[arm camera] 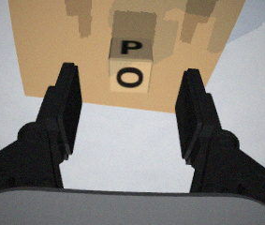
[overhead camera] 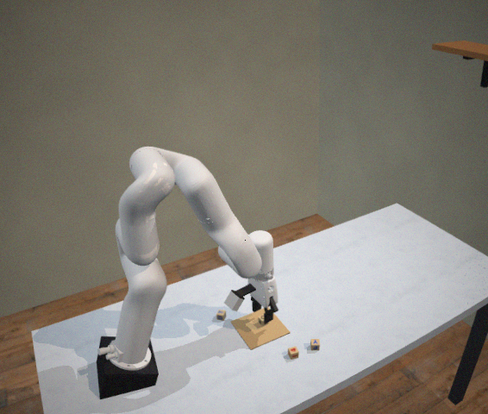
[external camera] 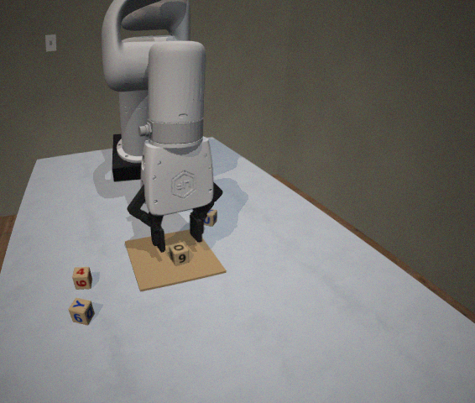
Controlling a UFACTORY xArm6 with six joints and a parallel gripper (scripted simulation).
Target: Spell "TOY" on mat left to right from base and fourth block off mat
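Now: the tan mat 50 mm below my hand and 20 mm behind it. Round my hand: Y block: 180 mm to the right, 40 mm below, 40 mm ahead.
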